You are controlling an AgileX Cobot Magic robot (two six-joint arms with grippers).
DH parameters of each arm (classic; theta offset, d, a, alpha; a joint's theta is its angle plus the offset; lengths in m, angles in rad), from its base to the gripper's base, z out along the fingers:
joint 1: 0 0.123 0 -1.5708
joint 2: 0.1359 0 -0.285 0
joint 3: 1.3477 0 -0.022 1.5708
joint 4: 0 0.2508 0 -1.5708
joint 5: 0 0 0.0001 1.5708
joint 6: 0 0.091 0 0
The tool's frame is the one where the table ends.
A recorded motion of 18 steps. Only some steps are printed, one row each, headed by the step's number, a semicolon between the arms.
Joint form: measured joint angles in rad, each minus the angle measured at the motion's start. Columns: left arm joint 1, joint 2, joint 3, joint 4, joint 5, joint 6; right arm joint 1, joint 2, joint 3, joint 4, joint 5, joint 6.
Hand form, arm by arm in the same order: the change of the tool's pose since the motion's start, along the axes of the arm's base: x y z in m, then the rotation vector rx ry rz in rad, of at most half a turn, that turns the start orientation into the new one. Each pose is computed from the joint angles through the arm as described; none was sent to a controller.
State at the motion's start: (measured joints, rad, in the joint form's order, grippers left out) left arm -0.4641 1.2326 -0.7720 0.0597 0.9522 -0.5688; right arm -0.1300 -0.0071 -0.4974 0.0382 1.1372 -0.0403
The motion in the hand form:
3: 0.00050 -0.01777 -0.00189 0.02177 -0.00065 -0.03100; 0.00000 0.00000 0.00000 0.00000 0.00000 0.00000
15: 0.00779 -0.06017 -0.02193 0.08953 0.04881 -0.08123; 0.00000 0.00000 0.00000 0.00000 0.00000 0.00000
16: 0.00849 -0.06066 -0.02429 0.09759 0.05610 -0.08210; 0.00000 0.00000 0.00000 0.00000 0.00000 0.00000
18: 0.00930 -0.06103 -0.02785 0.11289 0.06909 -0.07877; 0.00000 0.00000 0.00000 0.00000 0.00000 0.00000
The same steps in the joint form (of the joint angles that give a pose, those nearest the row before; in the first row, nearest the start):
3: -0.0864 0.0390 -0.0232 0.0393 -0.0011 -0.0723; 0.0000 0.0000 0.0000 0.0000 0.0000 0.0000
15: -0.2354 0.2002 -0.0882 0.0952 -0.0045 -0.1985; 0.0000 0.0000 0.0000 0.0000 0.0000 0.0000
16: -0.2358 0.2099 -0.0882 0.0973 -0.0034 -0.1989; 0.0000 0.0000 0.0000 0.0000 0.0000 0.0000
18: -0.2366 0.2243 -0.0882 0.1026 0.0026 -0.2050; 0.0000 0.0000 0.0000 0.0000 0.0000 0.0000

